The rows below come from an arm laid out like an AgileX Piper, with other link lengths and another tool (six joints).
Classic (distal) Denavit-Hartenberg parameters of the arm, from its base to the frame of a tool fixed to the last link. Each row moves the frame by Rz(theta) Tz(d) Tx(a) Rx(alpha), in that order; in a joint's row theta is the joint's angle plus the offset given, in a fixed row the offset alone. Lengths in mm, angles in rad.
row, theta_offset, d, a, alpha
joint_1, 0, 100.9, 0, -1.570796
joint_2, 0.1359, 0, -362, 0
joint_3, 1.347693, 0, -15.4, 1.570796
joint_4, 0, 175.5, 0, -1.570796
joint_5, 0, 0, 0, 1.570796
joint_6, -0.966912, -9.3, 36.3, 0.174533
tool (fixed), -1.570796, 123.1, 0, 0
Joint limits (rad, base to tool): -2.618..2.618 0..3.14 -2.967..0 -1.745..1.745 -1.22..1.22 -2.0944..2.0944
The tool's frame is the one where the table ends.
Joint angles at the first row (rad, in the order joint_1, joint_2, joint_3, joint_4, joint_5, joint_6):
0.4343, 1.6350, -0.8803, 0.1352, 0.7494, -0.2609
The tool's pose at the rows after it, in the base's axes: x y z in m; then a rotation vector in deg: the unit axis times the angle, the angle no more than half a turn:
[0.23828, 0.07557, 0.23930, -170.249, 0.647, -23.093]
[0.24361, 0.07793, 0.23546, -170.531, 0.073, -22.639]
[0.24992, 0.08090, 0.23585, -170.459, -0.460, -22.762]
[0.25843, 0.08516, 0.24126, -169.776, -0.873, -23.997]
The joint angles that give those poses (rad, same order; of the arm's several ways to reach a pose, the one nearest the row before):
0.4343, 1.6649, -0.8821, 0.1346, 0.7332, -0.2682
0.4343, 1.6868, -0.8910, 0.1338, 0.7274, -0.2749
0.4343, 1.7021, -0.9184, 0.1324, 0.7381, -0.2791
0.4345, 1.7117, -0.9689, 0.1315, 0.7618, -0.2808

